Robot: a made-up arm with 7 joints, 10 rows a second.
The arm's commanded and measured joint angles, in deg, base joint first. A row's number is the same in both.
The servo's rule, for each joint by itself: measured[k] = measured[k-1] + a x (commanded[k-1-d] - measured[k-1]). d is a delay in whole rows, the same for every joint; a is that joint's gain. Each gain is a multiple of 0.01, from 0.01 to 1. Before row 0 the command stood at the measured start. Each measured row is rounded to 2 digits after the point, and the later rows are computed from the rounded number. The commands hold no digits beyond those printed.
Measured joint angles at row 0:
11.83, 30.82, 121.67, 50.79, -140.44, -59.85, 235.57
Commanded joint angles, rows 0 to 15:
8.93, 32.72, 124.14, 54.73, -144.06, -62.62, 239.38
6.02, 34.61, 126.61, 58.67, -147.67, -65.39, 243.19
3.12, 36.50, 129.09, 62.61, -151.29, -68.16, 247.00
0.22, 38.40, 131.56, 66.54, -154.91, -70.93, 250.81
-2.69, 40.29, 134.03, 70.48, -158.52, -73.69, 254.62
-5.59, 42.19, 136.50, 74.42, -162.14, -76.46, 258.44
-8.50, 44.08, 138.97, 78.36, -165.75, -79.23, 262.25
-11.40, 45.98, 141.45, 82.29, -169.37, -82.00, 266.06
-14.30, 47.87, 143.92, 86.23, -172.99, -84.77, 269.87
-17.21, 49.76, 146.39, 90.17, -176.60, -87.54, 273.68
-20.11, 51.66, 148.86, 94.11, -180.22, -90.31, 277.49
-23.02, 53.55, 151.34, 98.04, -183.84, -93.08, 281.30
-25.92, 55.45, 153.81, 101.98, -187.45, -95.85, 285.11
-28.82, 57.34, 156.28, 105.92, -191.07, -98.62, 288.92
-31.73, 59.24, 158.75, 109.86, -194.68, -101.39, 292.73
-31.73, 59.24, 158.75, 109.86, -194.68, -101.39, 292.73
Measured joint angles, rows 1 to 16:
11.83, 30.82, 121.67, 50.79, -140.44, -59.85, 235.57
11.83, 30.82, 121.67, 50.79, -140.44, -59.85, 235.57
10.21, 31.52, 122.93, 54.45, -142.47, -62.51, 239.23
7.86, 32.66, 124.81, 58.37, -145.38, -65.27, 243.03
5.21, 34.08, 126.99, 62.31, -148.69, -68.04, 246.84
2.42, 35.68, 129.32, 66.24, -152.17, -70.81, 250.65
-0.44, 37.39, 131.72, 70.18, -155.73, -73.57, 254.46
-3.32, 39.17, 134.16, 74.12, -159.32, -76.34, 258.28
-6.22, 40.99, 136.61, 78.06, -162.92, -79.11, 262.09
-9.12, 42.84, 139.08, 81.99, -166.53, -81.88, 265.90
-12.02, 44.70, 141.55, 85.93, -170.15, -84.65, 269.71
-14.93, 46.57, 144.02, 89.87, -173.76, -87.42, 273.52
-17.83, 48.45, 146.49, 93.81, -177.38, -90.19, 277.33
-20.74, 50.34, 148.96, 97.74, -181.00, -92.96, 281.14
-23.64, 52.23, 151.43, 101.68, -184.61, -95.73, 284.95
-26.54, 54.12, 153.90, 105.62, -188.23, -98.50, 288.76
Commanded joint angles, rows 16 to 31:
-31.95, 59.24, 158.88, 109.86, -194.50, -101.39, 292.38
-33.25, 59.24, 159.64, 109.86, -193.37, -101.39, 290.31
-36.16, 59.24, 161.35, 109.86, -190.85, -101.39, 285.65
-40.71, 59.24, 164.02, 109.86, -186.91, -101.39, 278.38
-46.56, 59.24, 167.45, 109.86, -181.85, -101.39, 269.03
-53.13, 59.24, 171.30, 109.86, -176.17, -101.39, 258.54
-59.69, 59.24, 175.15, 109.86, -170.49, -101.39, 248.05
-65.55, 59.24, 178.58, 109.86, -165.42, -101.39, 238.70
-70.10, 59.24, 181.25, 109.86, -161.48, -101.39, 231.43
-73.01, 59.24, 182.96, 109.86, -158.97, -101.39, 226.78
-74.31, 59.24, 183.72, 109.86, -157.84, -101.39, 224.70
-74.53, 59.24, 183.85, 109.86, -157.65, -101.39, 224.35
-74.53, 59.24, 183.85, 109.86, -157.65, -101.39, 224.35
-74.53, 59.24, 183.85, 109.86, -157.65, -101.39, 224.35
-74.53, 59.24, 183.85, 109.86, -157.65, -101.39, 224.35
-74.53, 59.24, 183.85, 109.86, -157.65, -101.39, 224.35
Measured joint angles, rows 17 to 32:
-29.45, 56.01, 156.37, 109.56, -191.84, -101.27, 292.57
-30.73, 57.21, 157.58, 109.84, -193.43, -101.39, 292.72
-31.41, 57.96, 158.24, 109.86, -194.03, -101.39, 292.39
-32.44, 58.43, 158.95, 109.86, -193.66, -101.39, 290.39
-34.52, 58.73, 160.17, 109.86, -192.09, -101.39, 285.84
-37.99, 58.92, 162.13, 109.86, -189.19, -101.39, 278.68
-42.79, 59.04, 164.84, 109.86, -185.08, -101.39, 269.42
-48.58, 59.11, 168.13, 109.86, -180.09, -101.39, 258.98
-54.80, 59.16, 171.71, 109.86, -174.71, -101.39, 248.49
-60.82, 59.19, 175.21, 109.86, -169.51, -101.39, 239.09
-66.02, 59.21, 178.29, 109.86, -165.01, -101.39, 231.74
-69.93, 59.22, 180.67, 109.86, -161.63, -101.39, 226.98
-72.38, 59.23, 182.23, 109.86, -159.51, -101.39, 224.79
-73.58, 59.23, 183.06, 109.86, -158.47, -101.39, 224.37
-74.11, 59.23, 183.46, 109.86, -158.01, -101.39, 224.35
-74.35, 59.23, 183.66, 109.86, -157.81, -101.39, 224.35

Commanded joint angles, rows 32 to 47:
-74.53, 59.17, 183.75, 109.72, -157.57, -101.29, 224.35
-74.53, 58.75, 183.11, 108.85, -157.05, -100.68, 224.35
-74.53, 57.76, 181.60, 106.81, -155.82, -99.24, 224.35
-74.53, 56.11, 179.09, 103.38, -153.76, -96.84, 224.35
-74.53, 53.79, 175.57, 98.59, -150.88, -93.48, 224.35
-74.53, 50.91, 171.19, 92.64, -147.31, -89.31, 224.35
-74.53, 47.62, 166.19, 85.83, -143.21, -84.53, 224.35
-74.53, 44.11, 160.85, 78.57, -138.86, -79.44, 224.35
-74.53, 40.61, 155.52, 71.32, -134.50, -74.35, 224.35
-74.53, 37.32, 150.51, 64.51, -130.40, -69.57, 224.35
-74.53, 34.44, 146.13, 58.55, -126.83, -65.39, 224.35
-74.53, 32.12, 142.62, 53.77, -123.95, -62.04, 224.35
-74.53, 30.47, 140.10, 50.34, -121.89, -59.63, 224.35
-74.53, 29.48, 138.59, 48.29, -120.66, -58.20, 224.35
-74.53, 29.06, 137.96, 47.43, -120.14, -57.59, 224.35
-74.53, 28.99, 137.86, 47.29, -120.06, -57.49, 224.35
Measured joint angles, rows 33 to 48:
-74.45, 59.23, 183.76, 109.86, -157.72, -101.39, 224.35
-74.49, 59.23, 183.81, 109.86, -157.68, -101.39, 224.35
-74.51, 59.21, 183.78, 109.73, -157.62, -101.29, 224.35
-74.52, 59.04, 183.44, 108.91, -157.30, -100.70, 224.35
-74.53, 58.57, 182.50, 106.96, -156.47, -99.30, 224.35
-74.53, 57.66, 180.76, 103.63, -154.95, -96.94, 224.35
-74.53, 56.23, 178.11, 98.94, -152.67, -93.62, 224.35
-74.53, 54.26, 174.58, 93.08, -149.67, -89.48, 224.35
-74.53, 51.80, 170.30, 86.34, -146.05, -84.73, 224.35
-74.53, 48.95, 165.48, 79.11, -142.02, -79.65, 224.35
-74.53, 45.86, 160.40, 71.87, -137.81, -74.56, 224.35
-74.53, 42.70, 155.36, 65.03, -133.66, -69.77, 224.35
-74.53, 39.64, 150.65, 59.00, -129.84, -65.57, 224.35
-74.53, 36.86, 146.55, 54.14, -126.54, -62.18, 224.35
-74.53, 34.50, 143.26, 50.61, -123.94, -59.73, 224.35
-74.53, 32.64, 140.88, 48.45, -122.10, -58.26, 224.35

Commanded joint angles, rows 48 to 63:
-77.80, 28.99, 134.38, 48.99, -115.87, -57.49, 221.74
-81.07, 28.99, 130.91, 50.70, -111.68, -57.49, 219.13
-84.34, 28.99, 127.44, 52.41, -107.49, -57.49, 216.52
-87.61, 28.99, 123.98, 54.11, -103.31, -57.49, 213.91
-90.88, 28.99, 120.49, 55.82, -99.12, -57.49, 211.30
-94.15, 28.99, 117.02, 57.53, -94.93, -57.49, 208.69
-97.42, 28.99, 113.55, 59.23, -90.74, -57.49, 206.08
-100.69, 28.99, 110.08, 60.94, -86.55, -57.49, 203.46
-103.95, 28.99, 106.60, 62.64, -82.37, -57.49, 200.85
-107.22, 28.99, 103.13, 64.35, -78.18, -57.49, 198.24
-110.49, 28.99, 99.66, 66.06, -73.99, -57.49, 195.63
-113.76, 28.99, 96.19, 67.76, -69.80, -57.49, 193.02
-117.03, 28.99, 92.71, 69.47, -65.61, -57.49, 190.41
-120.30, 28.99, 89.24, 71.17, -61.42, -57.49, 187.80
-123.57, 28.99, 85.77, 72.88, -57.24, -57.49, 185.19
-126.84, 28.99, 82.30, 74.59, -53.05, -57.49, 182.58
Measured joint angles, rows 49 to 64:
-74.53, 31.32, 139.39, 47.50, -121.00, -57.62, 224.35
-74.53, 30.46, 138.61, 47.30, -120.47, -57.50, 224.35
-76.36, 29.92, 136.45, 48.87, -117.89, -57.49, 221.84
-79.00, 29.58, 133.62, 50.57, -114.41, -57.49, 219.24
-81.99, 29.36, 130.47, 52.28, -110.53, -57.49, 216.63
-85.14, 29.22, 127.16, 53.98, -106.49, -57.49, 214.02
-88.35, 29.13, 123.76, 55.69, -102.36, -57.49, 211.41
-91.60, 29.08, 120.32, 57.40, -98.20, -57.49, 208.80
-94.86, 29.05, 116.87, 59.10, -94.02, -57.49, 206.19
-98.12, 29.03, 113.41, 60.81, -89.84, -57.49, 203.57
-101.38, 29.02, 109.94, 62.51, -85.66, -57.49, 200.96
-104.65, 29.01, 106.47, 64.22, -81.47, -57.49, 198.35
-107.92, 29.00, 103.00, 65.93, -77.28, -57.49, 195.74
-111.19, 29.00, 99.53, 67.63, -73.09, -57.49, 193.13
-114.46, 29.00, 96.05, 69.34, -68.90, -57.49, 190.52
-117.73, 29.00, 92.58, 71.04, -64.71, -57.49, 187.91

